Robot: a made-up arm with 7 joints. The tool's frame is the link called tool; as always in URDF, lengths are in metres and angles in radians. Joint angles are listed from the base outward.
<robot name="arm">
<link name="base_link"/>
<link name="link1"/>
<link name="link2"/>
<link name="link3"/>
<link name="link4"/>
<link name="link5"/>
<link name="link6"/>
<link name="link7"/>
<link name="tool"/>
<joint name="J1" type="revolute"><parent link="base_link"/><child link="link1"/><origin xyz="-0.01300 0.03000 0.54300" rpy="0.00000 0.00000 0.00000"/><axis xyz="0 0 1"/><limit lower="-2.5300" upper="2.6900"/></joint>
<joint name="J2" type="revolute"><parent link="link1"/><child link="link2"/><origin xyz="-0.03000 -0.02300 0.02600" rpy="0.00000 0.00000 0.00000"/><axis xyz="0 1 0"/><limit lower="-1.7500" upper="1.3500"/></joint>
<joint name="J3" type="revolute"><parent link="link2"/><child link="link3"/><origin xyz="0.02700 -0.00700 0.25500" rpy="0.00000 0.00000 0.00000"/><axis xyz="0 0 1"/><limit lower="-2.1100" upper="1.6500"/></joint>
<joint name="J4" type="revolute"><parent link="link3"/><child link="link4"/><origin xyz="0.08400 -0.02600 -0.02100" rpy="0.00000 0.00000 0.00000"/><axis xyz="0 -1 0"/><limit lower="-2.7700" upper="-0.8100"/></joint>
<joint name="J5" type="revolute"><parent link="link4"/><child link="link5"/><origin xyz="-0.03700 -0.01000 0.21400" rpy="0.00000 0.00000 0.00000"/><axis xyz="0 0 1"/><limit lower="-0.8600" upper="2.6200"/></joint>
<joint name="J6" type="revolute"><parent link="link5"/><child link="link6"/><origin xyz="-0.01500 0.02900 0.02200" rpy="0.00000 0.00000 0.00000"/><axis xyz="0 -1 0"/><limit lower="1.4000" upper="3.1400"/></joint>
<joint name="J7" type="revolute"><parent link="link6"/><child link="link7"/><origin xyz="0.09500 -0.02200 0.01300" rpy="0.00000 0.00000 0.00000"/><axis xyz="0 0 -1"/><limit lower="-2.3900" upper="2.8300"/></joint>
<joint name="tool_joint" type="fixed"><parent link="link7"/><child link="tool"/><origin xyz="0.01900 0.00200 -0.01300" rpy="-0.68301 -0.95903 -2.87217"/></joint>
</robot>
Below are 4 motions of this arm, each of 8 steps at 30 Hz.
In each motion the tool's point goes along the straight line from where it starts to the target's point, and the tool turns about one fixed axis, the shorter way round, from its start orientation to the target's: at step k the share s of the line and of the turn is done. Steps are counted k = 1, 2, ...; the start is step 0. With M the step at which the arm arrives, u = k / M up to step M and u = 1 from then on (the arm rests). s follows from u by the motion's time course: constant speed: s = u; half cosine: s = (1 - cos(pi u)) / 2; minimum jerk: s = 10 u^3 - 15 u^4 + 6 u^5.
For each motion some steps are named. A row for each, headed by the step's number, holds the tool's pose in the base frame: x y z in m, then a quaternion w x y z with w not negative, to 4 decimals.
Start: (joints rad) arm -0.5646 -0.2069 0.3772 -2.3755 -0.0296 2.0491 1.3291
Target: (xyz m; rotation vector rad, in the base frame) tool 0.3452 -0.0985 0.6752 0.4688 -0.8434 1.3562
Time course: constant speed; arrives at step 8
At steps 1, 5, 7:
1: 0.3195 -0.0973 0.7118 0.6569 0.2022 -0.4189 0.5934
5: 0.3342 -0.0980 0.6909 0.6664 0.2057 -0.3937 0.5988
7: 0.3415 -0.0983 0.6804 0.6710 0.2074 -0.3811 0.6013

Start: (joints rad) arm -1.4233 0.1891 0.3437 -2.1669 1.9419 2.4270 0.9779
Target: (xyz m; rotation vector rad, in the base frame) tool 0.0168 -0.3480 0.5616 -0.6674 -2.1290 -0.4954
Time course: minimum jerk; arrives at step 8
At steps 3, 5, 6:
3: 0.0098 -0.3338 0.5560 0.3819 -0.2918 -0.8200 -0.3108
5: 0.0141 -0.3426 0.5595 0.4032 -0.2761 -0.8386 -0.2408
6: 0.0158 -0.3460 0.5608 0.4107 -0.2697 -0.8443 -0.2137

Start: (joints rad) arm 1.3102 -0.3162 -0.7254 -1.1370 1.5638 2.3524 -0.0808
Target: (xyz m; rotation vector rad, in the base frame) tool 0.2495 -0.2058 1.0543 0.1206 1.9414 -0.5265
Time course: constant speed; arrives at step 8
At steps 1, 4, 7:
1: 0.3329 -0.0513 1.0265 0.5068 -0.0398 0.8080 -0.2978
4: 0.2972 -0.1175 1.0384 0.5194 -0.0010 0.8123 -0.2654
7: 0.2614 -0.1837 1.0503 0.5305 0.0377 0.8144 -0.2321

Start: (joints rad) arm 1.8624 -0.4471 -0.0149 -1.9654 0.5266 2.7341 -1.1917
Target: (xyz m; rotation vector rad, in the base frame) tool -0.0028 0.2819 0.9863 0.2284 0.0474 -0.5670
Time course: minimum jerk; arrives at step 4
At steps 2, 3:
2: 0.0078 0.2838 0.9852 0.9507 0.1044 0.0229 -0.2912
3: -0.0006 0.2823 0.9861 0.9528 0.1108 0.0232 -0.2816

